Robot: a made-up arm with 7 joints. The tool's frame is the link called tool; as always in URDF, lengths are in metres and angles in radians. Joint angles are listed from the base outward. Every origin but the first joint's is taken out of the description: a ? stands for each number. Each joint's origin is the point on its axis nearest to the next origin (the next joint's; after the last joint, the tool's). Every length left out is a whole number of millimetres.
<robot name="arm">
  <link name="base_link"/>
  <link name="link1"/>
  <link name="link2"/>
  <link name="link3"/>
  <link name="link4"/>
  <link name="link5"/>
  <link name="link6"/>
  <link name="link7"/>
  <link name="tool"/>
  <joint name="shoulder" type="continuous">
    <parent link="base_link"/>
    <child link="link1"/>
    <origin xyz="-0.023 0.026 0.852" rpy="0 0 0"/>
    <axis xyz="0 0 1"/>
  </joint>
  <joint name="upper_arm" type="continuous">
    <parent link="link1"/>
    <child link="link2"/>
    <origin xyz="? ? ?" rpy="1.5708 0 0"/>
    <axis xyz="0 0 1"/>
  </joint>
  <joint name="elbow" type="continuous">
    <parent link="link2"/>
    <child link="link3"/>
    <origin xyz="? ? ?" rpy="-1.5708 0 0"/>
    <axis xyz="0 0 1"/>
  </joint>
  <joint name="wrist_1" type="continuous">
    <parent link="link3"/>
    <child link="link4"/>
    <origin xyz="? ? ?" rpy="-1.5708 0 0"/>
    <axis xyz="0 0 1"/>
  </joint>
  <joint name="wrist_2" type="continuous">
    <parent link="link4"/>
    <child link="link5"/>
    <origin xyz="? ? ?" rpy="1.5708 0 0"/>
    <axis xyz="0 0 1"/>
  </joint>
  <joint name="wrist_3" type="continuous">
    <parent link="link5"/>
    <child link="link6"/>
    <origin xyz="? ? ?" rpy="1.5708 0 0"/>
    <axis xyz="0 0 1"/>
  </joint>
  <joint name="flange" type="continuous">
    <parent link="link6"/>
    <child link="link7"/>
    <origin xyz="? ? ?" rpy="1.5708 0 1.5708"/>
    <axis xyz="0 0 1"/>
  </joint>
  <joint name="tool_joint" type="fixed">
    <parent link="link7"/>
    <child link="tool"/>
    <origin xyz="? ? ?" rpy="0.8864 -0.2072 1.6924"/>
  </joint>
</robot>
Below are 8 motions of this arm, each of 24 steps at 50 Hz.
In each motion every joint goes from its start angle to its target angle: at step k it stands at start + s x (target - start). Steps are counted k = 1, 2, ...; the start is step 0. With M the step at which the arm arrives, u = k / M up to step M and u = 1 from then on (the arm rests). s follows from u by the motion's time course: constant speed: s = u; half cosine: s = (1 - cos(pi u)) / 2; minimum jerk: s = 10 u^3 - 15 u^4 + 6 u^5.
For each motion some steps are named. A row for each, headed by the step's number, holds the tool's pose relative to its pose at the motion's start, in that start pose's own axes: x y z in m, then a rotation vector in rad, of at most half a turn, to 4 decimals.
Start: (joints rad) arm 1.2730 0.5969 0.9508 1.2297 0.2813 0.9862 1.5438
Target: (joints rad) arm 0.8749 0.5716 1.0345 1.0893 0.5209 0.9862 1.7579
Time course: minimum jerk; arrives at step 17
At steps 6, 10, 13, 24:
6: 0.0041 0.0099 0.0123 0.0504 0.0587 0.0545
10: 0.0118 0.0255 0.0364 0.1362 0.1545 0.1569
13: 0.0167 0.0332 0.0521 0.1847 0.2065 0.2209
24: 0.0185 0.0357 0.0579 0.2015 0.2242 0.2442

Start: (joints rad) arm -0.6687 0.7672 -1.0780 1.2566 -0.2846 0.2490 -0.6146
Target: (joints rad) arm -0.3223 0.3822 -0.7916 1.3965 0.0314 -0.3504 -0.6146
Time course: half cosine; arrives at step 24
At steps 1, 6, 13, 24:
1: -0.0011 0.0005 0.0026 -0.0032 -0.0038 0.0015
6: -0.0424 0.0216 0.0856 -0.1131 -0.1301 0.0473
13: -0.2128 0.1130 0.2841 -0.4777 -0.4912 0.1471
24: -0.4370 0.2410 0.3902 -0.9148 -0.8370 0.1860

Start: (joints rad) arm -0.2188 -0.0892 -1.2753 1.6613 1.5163 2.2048 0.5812
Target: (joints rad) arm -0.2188 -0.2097 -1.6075 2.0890 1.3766 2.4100 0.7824
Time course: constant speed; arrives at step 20
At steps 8, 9, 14, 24:
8: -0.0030 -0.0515 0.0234 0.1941 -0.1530 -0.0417
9: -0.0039 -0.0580 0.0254 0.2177 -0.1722 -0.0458
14: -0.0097 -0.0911 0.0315 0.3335 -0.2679 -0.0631
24: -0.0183 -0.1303 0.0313 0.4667 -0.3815 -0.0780

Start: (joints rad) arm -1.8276 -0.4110 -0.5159 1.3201 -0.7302 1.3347 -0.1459
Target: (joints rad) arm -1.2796 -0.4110 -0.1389 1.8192 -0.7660 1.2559 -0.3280
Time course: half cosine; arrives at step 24
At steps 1, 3, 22, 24:
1: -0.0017 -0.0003 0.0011 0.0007 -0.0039 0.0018
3: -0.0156 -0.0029 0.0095 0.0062 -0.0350 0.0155
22: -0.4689 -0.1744 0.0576 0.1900 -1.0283 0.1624
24: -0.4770 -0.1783 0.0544 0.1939 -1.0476 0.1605

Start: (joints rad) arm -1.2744 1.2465 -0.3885 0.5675 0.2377 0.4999 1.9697
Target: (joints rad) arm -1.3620 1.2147 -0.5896 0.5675 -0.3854 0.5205 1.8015
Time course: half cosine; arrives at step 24
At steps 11, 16, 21, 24:
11: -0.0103 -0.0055 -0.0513 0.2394 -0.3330 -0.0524
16: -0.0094 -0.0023 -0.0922 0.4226 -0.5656 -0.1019
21: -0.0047 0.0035 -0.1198 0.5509 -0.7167 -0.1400
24: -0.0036 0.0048 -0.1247 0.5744 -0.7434 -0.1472

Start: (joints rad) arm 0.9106 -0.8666 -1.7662 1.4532 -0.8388 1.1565 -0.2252
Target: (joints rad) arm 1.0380 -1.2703 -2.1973 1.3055 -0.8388 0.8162 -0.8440
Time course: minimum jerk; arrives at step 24
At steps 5, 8, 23, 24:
5: -0.0014 -0.0128 0.0005 -0.0369 -0.0139 -0.0554
8: -0.0048 -0.0425 0.0000 -0.1224 -0.0418 -0.1763
23: -0.0395 -0.2288 -0.0461 -0.6368 -0.1001 -0.7035
24: -0.0395 -0.2290 -0.0461 -0.6373 -0.1001 -0.7038

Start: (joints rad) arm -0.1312 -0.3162 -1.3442 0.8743 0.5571 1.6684 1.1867
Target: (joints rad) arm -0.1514 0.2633 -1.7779 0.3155 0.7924 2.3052 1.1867
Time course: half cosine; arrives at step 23
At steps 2, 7, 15, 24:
2: -0.0071 -0.0066 0.0048 0.0137 -0.0143 0.0234
7: -0.0746 -0.0810 0.0484 0.1570 -0.1701 0.2576
15: -0.1938 -0.3051 0.1073 0.5273 -0.6493 0.7978
24: -0.2236 -0.4187 0.1131 0.6967 -0.9316 1.0244

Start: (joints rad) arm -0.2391 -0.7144 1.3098 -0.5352 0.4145 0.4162 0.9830
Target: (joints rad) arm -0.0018 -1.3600 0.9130 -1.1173 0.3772 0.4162 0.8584
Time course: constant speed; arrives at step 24
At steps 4, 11, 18, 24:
4: 0.0244 -0.0723 0.0147 0.1070 -0.0404 -0.0224
11: 0.0748 -0.1781 0.0214 0.2741 -0.1024 -0.1019
18: 0.1305 -0.2548 0.0104 0.4056 -0.1541 -0.2256
24: 0.1807 -0.2978 -0.0079 0.4825 -0.1908 -0.3585

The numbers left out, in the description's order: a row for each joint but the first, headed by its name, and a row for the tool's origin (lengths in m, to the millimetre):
upper_arm: -0.006 -0.114 0
elbow: 0.012 0.453 0
wrist_1: 0.009 0.059 0
wrist_2: -0.001 -0.328 0
wrist_3: 0.007 -0.139 0
flange: 0.01 0.147 0
tool: 0 0.024 0

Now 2 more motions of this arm.
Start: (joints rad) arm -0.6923 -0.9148 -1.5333 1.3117 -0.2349 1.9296 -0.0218
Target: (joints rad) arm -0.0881 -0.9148 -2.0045 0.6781 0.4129 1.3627 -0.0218
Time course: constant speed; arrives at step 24
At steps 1, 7, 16, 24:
1: 0.0032 -0.0180 0.0092 0.0262 0.0232 -0.0064
7: 0.0214 -0.1321 0.0517 0.1919 0.1566 -0.0078
16: 0.0447 -0.3127 0.0750 0.4555 0.3087 0.0964
24: 0.0613 -0.4720 0.0597 0.6888 0.3602 0.2655

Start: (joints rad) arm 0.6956 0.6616 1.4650 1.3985 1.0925 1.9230 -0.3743
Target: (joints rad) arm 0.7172 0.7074 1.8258 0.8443 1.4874 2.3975 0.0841
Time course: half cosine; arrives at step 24
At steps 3, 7, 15, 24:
3: -0.0066 0.0026 -0.0027 0.0273 0.0193 0.0344
7: -0.0347 0.0129 -0.0150 0.1333 0.1065 0.1800
15: -0.1330 0.0368 -0.0630 0.3978 0.4542 0.6494
24: -0.2027 0.0386 -0.0965 0.5130 0.7264 0.9277

